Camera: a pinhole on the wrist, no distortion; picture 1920 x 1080 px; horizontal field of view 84.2 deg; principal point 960.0 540.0 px. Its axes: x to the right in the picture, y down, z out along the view. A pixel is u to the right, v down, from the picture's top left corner.
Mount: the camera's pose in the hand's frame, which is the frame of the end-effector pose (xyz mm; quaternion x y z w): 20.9 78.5 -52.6 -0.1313 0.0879 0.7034 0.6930
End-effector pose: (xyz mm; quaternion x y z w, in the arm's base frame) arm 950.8 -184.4 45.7 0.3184 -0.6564 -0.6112 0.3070
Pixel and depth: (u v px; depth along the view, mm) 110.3 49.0 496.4
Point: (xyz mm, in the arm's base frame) 383.6 -30.3 -128.8
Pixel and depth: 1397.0 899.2 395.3
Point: 809.7 103.8 376.8
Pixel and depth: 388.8 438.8 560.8
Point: 471.6 131.1 -26.5
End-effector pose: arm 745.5 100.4 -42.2 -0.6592 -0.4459 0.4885 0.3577
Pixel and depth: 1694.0 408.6 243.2
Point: 700.6 29.0 -372.3
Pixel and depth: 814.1 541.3 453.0
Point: 400.0 52.7 -288.6
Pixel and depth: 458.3 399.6 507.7
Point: 265.9 169.7 -202.5
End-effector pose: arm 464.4 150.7 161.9 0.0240 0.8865 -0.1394 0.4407
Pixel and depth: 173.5 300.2 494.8
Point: 797.7 -113.0 -200.2
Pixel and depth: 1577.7 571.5 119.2
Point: 518.9 313.0 91.1
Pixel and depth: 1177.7 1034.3 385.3
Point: 836.0 347.0 85.8
